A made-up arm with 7 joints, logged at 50 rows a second.
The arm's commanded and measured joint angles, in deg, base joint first. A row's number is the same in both.
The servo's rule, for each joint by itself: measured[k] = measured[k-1] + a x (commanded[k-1-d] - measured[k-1]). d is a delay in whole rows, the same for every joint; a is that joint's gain. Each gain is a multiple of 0.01, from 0.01 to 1. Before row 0 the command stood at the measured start. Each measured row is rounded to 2 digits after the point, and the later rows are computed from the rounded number. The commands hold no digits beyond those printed.
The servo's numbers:
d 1
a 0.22 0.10 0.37 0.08 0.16 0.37 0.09
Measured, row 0:
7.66, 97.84, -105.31, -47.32, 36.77, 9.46, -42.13
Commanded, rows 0 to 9:
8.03, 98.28, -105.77, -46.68, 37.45, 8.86, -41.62
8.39, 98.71, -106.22, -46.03, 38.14, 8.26, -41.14
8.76, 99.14, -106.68, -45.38, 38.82, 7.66, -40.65
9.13, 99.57, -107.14, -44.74, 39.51, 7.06, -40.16
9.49, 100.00, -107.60, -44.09, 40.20, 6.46, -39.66
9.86, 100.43, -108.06, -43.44, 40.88, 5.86, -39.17
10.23, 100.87, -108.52, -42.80, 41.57, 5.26, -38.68
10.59, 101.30, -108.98, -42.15, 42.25, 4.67, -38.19
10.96, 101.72, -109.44, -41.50, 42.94, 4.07, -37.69
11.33, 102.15, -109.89, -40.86, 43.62, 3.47, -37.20
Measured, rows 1 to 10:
7.66, 97.84, -105.31, -47.32, 36.77, 9.46, -42.13
7.74, 97.88, -105.48, -47.27, 36.88, 9.24, -42.08
7.88, 97.96, -105.75, -47.17, 37.08, 8.88, -42.00
8.07, 98.08, -106.09, -47.03, 37.36, 8.43, -41.88
8.30, 98.23, -106.48, -46.85, 37.70, 7.92, -41.73
8.56, 98.41, -106.89, -46.63, 38.10, 7.38, -41.54
8.85, 98.61, -107.32, -46.37, 38.54, 6.82, -41.33
9.15, 98.84, -107.76, -46.08, 39.02, 6.24, -41.09
9.47, 99.09, -108.21, -45.77, 39.54, 5.66, -40.83
9.80, 99.35, -108.67, -45.43, 40.08, 5.07, -40.55

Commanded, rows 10 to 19:
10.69, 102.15, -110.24, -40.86, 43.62, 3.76, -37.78
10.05, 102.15, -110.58, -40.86, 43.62, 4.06, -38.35
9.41, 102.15, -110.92, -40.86, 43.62, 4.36, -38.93
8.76, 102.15, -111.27, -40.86, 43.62, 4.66, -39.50
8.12, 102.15, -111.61, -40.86, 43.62, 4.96, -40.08
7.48, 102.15, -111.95, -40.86, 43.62, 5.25, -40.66
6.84, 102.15, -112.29, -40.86, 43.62, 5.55, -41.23
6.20, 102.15, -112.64, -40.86, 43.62, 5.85, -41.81
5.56, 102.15, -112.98, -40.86, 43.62, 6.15, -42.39
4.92, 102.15, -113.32, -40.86, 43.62, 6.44, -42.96
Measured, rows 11 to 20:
10.14, 99.63, -109.12, -45.06, 40.65, 4.48, -40.25
10.26, 99.88, -109.53, -44.72, 41.13, 4.21, -40.03
10.21, 100.11, -109.92, -44.41, 41.53, 4.15, -39.88
10.03, 100.31, -110.29, -44.13, 41.86, 4.23, -39.79
9.75, 100.49, -110.65, -43.87, 42.14, 4.39, -39.76
9.39, 100.66, -111.01, -43.63, 42.38, 4.60, -39.79
8.97, 100.81, -111.36, -43.41, 42.58, 4.84, -39.87
8.50, 100.94, -111.70, -43.21, 42.75, 5.10, -39.99
7.99, 101.06, -112.05, -43.02, 42.89, 5.38, -40.15
7.46, 101.17, -112.39, -42.85, 43.01, 5.66, -40.35

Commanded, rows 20 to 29:
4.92, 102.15, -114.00, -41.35, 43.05, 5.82, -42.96
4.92, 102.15, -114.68, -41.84, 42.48, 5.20, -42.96
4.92, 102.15, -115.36, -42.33, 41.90, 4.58, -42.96
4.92, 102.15, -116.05, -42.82, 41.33, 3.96, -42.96
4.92, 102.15, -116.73, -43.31, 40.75, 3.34, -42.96
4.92, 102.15, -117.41, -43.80, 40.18, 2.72, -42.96
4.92, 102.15, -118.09, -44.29, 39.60, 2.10, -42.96
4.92, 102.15, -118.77, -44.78, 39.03, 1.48, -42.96
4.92, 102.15, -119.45, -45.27, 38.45, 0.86, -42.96
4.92, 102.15, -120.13, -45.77, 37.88, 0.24, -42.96
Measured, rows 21 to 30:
6.90, 101.27, -112.73, -42.69, 43.11, 5.95, -40.58
6.46, 101.36, -113.20, -42.58, 43.10, 5.90, -40.79
6.12, 101.44, -113.75, -42.52, 43.00, 5.64, -40.99
5.86, 101.51, -114.35, -42.50, 42.82, 5.25, -41.17
5.65, 101.57, -114.98, -42.53, 42.58, 4.77, -41.33
5.49, 101.63, -115.63, -42.59, 42.29, 4.24, -41.48
5.36, 101.68, -116.29, -42.69, 41.95, 3.68, -41.61
5.26, 101.73, -116.96, -42.82, 41.57, 3.10, -41.73
5.19, 101.77, -117.63, -42.98, 41.16, 2.50, -41.84
5.13, 101.81, -118.30, -43.16, 40.73, 1.89, -41.94

